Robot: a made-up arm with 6 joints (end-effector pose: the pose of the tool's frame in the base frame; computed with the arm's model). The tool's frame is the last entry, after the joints. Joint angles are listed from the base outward.
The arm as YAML. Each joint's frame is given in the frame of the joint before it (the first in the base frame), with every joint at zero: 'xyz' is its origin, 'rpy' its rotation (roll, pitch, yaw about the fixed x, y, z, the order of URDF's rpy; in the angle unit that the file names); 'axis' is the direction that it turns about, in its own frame. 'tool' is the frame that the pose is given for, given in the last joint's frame.
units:
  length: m
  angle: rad
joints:
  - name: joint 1
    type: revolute
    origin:
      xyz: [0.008, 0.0, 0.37]
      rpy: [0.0, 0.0, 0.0]
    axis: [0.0, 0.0, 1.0]
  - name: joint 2
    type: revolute
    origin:
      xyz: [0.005, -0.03, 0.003]
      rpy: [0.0, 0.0, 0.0]
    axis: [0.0, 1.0, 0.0]
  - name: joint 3
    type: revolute
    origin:
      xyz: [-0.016, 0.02, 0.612]
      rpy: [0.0, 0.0, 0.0]
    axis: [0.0, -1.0, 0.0]
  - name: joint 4
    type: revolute
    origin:
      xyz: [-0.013, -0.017, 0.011]
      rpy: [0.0, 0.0, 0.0]
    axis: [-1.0, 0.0, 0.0]
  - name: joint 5
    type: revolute
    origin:
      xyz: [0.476, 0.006, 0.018]
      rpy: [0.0, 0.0, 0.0]
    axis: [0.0, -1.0, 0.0]
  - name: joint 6
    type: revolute
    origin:
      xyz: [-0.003, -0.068, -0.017]
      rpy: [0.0, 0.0, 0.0]
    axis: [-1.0, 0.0, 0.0]
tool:
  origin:
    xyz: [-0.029, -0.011, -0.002]
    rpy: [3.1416, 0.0, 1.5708]
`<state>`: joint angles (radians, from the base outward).
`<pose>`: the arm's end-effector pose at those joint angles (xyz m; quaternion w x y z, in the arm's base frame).
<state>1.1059 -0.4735 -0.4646 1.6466 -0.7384 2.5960</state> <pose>0.0641 0.1329 0.9762 0.6997 -0.2691 -0.4362 -0.4977</pose>
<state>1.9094 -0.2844 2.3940 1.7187 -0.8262 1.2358</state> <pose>0.1907 -0.5765 1.0860 0.1153 0.8293 0.5466 0.0134</pose>
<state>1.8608 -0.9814 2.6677 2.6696 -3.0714 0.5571</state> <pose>0.2257 -0.9132 0.4472 0.8596 0.2514 -0.4448 0.0022</pose>
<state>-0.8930 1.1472 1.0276 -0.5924 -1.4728 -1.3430</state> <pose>0.5449 -0.8347 0.6027 0.8096 -0.4542 0.1391 -0.3449</pose>
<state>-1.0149 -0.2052 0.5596 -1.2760 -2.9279 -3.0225</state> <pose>0.0643 -0.2436 1.2901 0.6915 -0.3620 0.5973 -0.1846</pose>
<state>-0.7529 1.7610 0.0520 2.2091 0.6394 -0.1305</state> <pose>0.4664 -0.4264 -0.1832 0.1322 -0.0538 -0.9031 0.4051</pose>
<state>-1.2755 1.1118 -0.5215 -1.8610 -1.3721 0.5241</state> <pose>0.0893 -0.4426 0.2201 0.7076 -0.2347 -0.0890 -0.6605</pose>
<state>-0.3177 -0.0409 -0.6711 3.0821 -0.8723 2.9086</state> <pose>0.3030 -0.0689 0.7123 0.0187 0.7999 0.5714 0.1826</pose>
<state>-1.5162 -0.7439 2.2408 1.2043 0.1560 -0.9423</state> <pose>-0.1027 0.8574 0.8129 0.9901 0.0438 -0.1233 -0.0515</pose>
